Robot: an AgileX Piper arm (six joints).
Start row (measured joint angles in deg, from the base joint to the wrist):
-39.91, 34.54, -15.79, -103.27, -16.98, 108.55
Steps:
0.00, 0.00, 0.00, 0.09, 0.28, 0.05
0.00, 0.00, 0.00, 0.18, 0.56, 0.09
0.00, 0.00, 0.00, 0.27, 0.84, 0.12
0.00, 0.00, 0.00, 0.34, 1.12, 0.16
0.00, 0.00, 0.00, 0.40, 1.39, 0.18
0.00, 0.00, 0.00, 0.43, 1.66, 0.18
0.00, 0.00, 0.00, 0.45, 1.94, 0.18
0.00, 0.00, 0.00, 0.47, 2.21, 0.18
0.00, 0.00, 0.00, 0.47, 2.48, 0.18
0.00, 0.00, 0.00, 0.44, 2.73, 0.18
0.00, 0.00, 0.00, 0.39, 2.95, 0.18
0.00, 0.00, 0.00, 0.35, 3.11, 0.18
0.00, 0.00, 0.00, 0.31, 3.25, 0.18
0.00, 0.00, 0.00, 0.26, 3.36, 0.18
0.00, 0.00, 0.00, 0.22, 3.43, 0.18
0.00, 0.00, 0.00, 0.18, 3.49, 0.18
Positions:
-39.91, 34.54, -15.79, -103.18, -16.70, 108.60
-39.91, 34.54, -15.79, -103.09, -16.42, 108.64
-39.91, 34.54, -15.79, -103.00, -16.14, 108.67
-39.91, 34.54, -15.79, -102.93, -15.86, 108.71
-39.91, 34.54, -15.79, -102.87, -15.59, 108.73
-39.91, 34.54, -15.79, -102.84, -15.32, 108.73
-39.91, 34.54, -15.79, -102.82, -15.04, 108.73
-39.91, 34.54, -15.79, -102.80, -14.77, 108.73
-39.91, 34.54, -15.79, -102.80, -14.50, 108.73
-39.91, 34.54, -15.79, -102.83, -14.25, 108.73
-39.91, 34.54, -15.79, -102.88, -14.03, 108.73
-39.91, 34.54, -15.79, -102.92, -13.87, 108.73
-39.91, 34.54, -15.79, -102.96, -13.73, 108.73
-39.91, 34.54, -15.79, -103.01, -13.62, 108.73
-39.91, 34.54, -15.79, -103.05, -13.55, 108.73
-39.91, 34.54, -15.79, -103.09, -13.49, 108.73

